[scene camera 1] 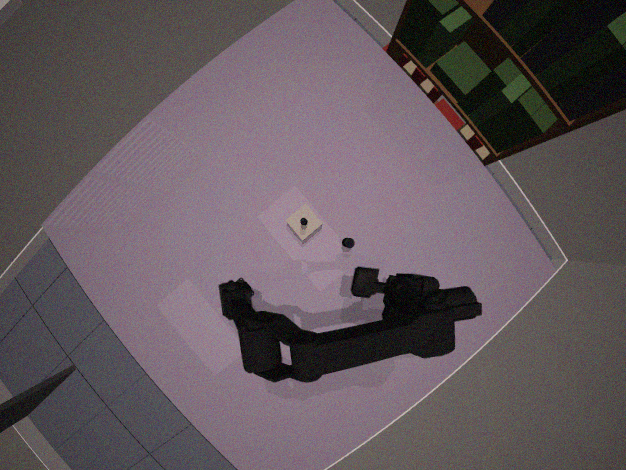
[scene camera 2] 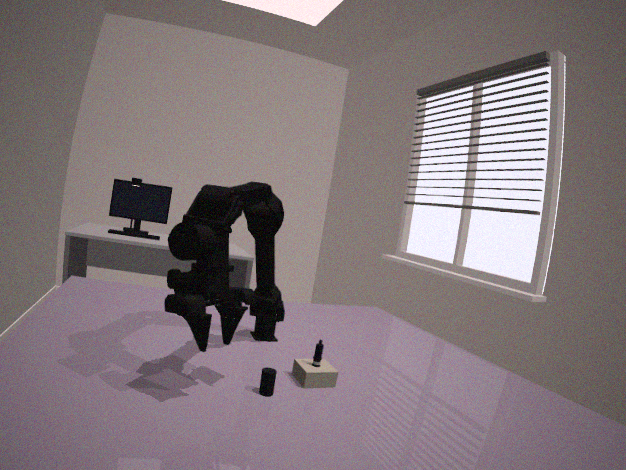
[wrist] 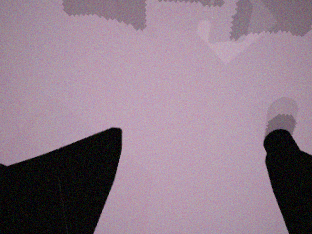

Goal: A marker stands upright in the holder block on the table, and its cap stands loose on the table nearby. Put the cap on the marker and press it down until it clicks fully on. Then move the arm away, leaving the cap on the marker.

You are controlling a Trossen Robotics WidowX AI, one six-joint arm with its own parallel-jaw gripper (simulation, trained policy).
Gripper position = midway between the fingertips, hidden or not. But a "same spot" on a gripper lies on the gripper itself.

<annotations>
gripper: scene camera 1; scene camera 2; wrist 196,145
same spot on gripper: (scene camera 1: 416,279) = (scene camera 2: 205,309)
</annotations>
